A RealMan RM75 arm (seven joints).
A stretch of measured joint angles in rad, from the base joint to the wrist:
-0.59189 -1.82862 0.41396 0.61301 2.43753 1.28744 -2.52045
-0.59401 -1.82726 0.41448 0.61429 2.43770 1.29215 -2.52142
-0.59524 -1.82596 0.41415 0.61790 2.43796 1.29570 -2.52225
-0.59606 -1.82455 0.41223 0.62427 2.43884 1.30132 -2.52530
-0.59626 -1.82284 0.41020 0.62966 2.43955 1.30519 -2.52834
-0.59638 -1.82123 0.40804 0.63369 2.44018 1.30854 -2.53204
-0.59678 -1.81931 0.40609 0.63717 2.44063 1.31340 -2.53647
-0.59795 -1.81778 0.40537 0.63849 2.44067 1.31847 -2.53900
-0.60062 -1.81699 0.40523 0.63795 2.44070 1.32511 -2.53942
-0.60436 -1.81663 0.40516 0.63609 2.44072 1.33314 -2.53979
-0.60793 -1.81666 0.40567 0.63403 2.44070 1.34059 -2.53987
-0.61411 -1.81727 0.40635 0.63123 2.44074 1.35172 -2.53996
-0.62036 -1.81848 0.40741 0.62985 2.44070 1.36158 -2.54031
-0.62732 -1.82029 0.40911 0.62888 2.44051 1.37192 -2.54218
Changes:
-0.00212 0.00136 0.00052 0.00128 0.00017 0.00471 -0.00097
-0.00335 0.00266 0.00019 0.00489 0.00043 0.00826 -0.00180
-0.00417 0.00407 -0.00173 0.01126 0.00131 0.01388 -0.00485
-0.00437 0.00578 -0.00376 0.01665 0.00202 0.01775 -0.00789
-0.00449 0.00739 -0.00592 0.02068 0.00265 0.02110 -0.01159
-0.00489 0.00931 -0.00787 0.02416 0.00310 0.02596 -0.01602
-0.00606 0.01084 -0.00859 0.02548 0.00314 0.03103 -0.01855
-0.00873 0.01163 -0.00873 0.02494 0.00317 0.03767 -0.01897
-0.01247 0.01199 -0.00880 0.02308 0.00319 0.04570 -0.01934
-0.01604 0.01196 -0.00829 0.02102 0.00317 0.05315 -0.01942
-0.02222 0.01135 -0.00761 0.01822 0.00321 0.06428 -0.01951
-0.02847 0.01014 -0.00655 0.01684 0.00317 0.07414 -0.01986
-0.03543 0.00833 -0.00485 0.01587 0.00298 0.08448 -0.02173

